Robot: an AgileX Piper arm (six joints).
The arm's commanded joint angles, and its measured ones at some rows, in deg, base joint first. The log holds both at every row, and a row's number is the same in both.
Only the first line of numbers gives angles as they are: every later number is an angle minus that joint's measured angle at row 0.
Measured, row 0: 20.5, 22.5, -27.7, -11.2, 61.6, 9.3
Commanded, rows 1 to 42: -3.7, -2.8, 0.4, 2.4, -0.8, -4.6; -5.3, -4.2, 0.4, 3.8, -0.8, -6.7; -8.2, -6.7, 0.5, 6.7, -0.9, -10.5; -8.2, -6.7, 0.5, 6.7, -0.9, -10.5; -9.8, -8.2, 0.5, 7.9, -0.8, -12.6; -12.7, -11.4, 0.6, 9.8, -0.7, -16.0; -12.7, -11.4, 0.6, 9.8, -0.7, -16.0; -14.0, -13.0, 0.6, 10.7, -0.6, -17.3; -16.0, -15.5, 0.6, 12.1, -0.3, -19.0; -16.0, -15.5, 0.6, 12.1, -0.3, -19.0; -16.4, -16.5, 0.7, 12.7, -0.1, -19.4; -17.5, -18.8, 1.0, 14.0, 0.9, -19.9; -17.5, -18.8, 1.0, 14.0, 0.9, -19.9; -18.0, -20.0, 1.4, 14.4, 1.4, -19.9; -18.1, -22.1, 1.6, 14.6, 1.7, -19.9; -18.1, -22.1, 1.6, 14.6, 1.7, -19.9; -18.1, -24.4, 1.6, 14.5, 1.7, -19.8; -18.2, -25.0, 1.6, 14.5, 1.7, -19.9; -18.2, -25.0, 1.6, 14.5, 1.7, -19.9; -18.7, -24.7, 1.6, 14.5, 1.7, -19.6; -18.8, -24.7, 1.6, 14.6, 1.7, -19.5; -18.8, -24.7, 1.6, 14.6, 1.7, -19.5; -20.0, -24.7, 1.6, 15.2, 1.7, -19.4; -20.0, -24.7, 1.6, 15.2, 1.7, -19.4; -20.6, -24.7, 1.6, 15.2, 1.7, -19.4; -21.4, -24.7, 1.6, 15.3, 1.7, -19.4; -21.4, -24.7, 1.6, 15.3, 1.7, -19.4; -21.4, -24.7, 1.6, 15.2, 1.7, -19.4; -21.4, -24.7, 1.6, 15.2, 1.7, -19.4; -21.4, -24.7, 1.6, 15.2, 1.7, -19.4; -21.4, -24.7, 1.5, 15.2, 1.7, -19.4; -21.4, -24.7, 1.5, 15.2, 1.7, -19.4; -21.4, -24.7, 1.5, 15.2, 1.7, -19.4; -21.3, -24.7, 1.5, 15.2, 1.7, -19.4; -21.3, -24.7, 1.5, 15.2, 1.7, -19.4; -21.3, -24.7, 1.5, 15.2, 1.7, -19.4; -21.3, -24.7, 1.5, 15.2, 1.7, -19.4; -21.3, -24.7, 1.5, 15.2, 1.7, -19.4; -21.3, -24.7, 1.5, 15.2, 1.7, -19.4; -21.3, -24.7, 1.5, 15.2, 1.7, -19.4; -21.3, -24.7, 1.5, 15.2, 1.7, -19.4; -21.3, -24.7, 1.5, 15.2, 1.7, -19.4
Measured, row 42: -21.0, -22.7, 1.6, 14.9, 1.7, -18.8
